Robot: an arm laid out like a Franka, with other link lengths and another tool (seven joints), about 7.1 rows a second.
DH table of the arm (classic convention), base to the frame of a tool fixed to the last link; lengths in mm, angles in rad. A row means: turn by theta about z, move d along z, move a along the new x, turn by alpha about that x. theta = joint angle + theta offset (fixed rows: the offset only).
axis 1: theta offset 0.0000  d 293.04  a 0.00  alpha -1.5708
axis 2: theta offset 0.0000  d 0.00  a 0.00  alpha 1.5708
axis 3: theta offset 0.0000  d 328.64  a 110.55  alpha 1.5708
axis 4: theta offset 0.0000  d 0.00  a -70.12  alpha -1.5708
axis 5: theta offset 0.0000  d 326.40  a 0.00  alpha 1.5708
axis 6: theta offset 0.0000  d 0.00  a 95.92  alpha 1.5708
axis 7: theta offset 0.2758  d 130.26  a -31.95  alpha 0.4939
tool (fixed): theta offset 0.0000  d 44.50  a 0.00  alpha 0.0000
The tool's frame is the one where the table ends.
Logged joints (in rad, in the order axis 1, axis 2, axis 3, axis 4, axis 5, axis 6, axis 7), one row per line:
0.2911 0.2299 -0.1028 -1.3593 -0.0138 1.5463 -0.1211
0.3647 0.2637 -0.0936 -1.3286 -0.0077 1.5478 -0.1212
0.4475 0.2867 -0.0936 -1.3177 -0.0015 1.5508 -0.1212
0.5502 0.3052 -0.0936 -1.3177 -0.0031 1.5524 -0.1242
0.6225 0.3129 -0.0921 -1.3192 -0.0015 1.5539 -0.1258
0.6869 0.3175 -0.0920 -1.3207 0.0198 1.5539 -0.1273
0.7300 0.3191 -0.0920 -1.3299 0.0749 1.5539 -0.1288
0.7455 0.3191 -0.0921 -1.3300 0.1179 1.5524 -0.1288
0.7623 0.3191 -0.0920 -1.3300 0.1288 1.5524 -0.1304
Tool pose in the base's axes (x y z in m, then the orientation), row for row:
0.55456 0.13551 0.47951 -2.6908 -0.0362 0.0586
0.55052 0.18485 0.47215 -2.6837 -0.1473 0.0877
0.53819 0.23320 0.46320 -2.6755 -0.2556 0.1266
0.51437 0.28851 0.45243 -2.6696 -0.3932 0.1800
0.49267 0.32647 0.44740 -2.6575 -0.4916 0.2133
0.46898 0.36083 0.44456 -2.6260 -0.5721 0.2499
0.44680 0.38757 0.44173 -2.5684 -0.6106 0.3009
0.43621 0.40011 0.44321 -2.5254 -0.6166 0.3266
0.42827 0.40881 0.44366 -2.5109 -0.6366 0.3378
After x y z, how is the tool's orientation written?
As a rotation vector, in radians.
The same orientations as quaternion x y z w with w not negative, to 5 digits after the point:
-0.97448 -0.01311 0.02122 0.22306
-0.97254 -0.05338 0.03178 0.22429
-0.96920 -0.09259 0.04586 0.22356
-0.96364 -0.14193 0.06497 0.21686
-0.95764 -0.17715 0.07686 0.21364
-0.94918 -0.20679 0.09033 0.21940
-0.93840 -0.22309 0.10994 0.23990
-0.93129 -0.22738 0.12044 0.25784
-0.92773 -0.23521 0.12481 0.26158

